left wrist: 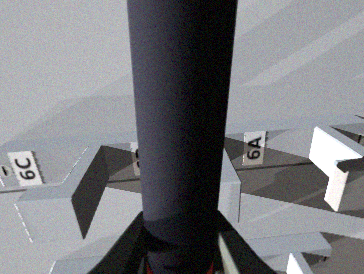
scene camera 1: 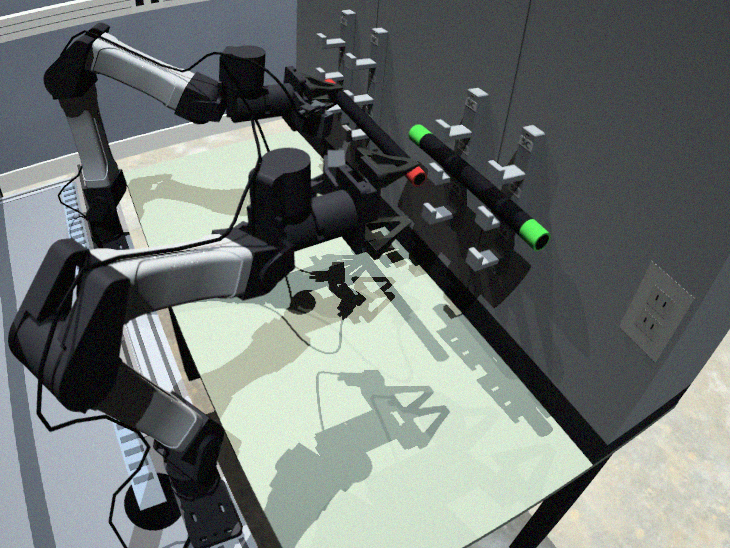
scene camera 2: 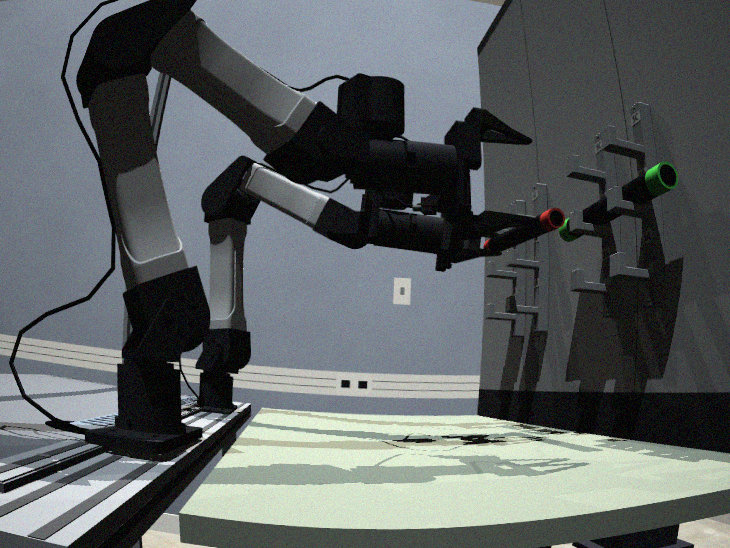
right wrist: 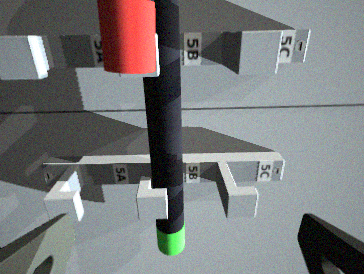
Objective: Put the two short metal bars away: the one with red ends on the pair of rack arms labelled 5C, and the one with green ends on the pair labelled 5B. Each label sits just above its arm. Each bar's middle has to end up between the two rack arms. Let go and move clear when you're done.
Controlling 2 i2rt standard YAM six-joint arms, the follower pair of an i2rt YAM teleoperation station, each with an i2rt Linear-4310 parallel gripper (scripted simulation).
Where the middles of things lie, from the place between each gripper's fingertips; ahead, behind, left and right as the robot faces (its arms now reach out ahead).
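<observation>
The green-ended bar point(scene camera 1: 519, 221) has my right hand point(scene camera 2: 533, 180) 20 mm above it, 10 mm to the right of it and 120 mm short of it. Counting from that same right hand, I find the red-ended bar point(scene camera 1: 361, 119) 60 mm ahead, 210 mm to the left and 20 mm below, while the outlet plate point(scene camera 1: 654, 275) is 150 mm ahead, 320 mm to the right and 10 mm below. Going by its middle, the outlet plate is nearer to my right hand than to my left hand.
As for my left hand, the red-ended bar is 1 cm below it and 12 cm to the right of it. The green-ended bar, counted from my left hand, is 33 cm to the right, 6 cm ahead and 1 cm below, and the outlet plate is 9 cm ahead of that hand and 65 cm to the right of it. Going by their middles, the outlet plate is the farthest from my left hand of the things named here.
</observation>
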